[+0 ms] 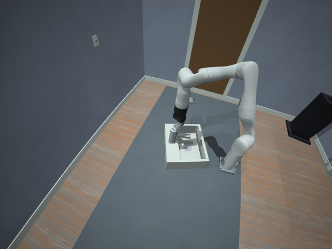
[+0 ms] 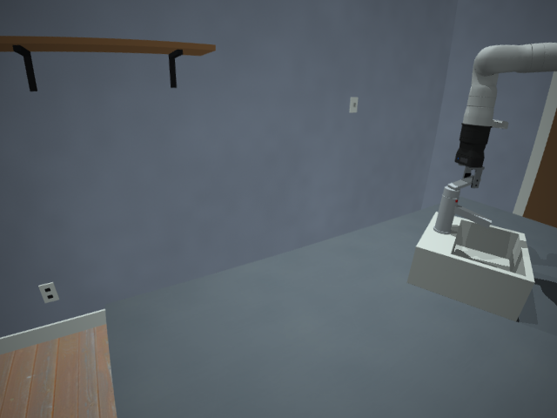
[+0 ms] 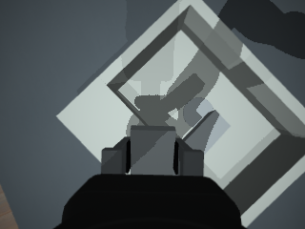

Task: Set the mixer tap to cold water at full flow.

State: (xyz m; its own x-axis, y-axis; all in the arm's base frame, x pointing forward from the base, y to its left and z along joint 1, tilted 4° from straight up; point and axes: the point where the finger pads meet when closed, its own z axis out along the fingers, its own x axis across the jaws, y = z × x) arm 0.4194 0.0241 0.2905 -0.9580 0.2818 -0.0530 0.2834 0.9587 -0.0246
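The flat lever lies 20 mm to the left of my hand, 10 mm below it and 10 mm ahead of it. Also, from my hand: white basin: 250 mm below, 90 mm behind; then grey mixer tap: 60 mm below, 40 mm to the left.
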